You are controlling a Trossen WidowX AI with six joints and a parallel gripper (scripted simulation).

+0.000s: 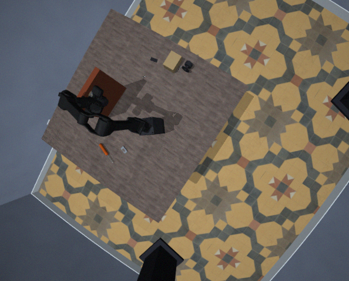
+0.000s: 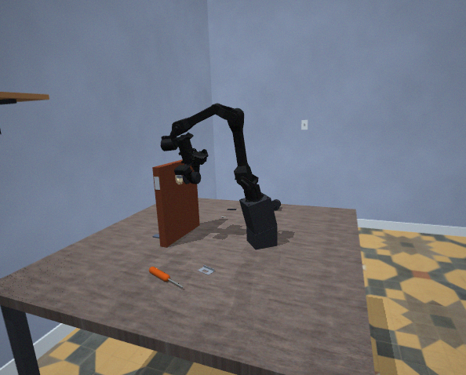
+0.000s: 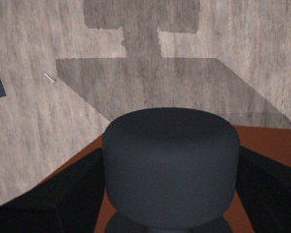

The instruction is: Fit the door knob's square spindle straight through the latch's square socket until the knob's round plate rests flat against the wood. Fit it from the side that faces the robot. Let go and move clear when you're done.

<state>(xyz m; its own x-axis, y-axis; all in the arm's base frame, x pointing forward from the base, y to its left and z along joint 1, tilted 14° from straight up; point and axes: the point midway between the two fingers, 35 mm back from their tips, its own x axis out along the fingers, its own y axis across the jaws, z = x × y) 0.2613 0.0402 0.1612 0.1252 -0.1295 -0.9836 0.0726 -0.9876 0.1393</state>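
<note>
The grey latch lies 10 cm ahead of my hand and 2 cm below it. The rest, counted from my hand: small metal plate: 22 cm behind, 23 cm to the left, 32 cm below; then orange screwdriver: 14 cm behind, 36 cm to the left, 31 cm below; then white latch plate: 8 cm ahead, 15 cm to the left, 2 cm below.
</note>
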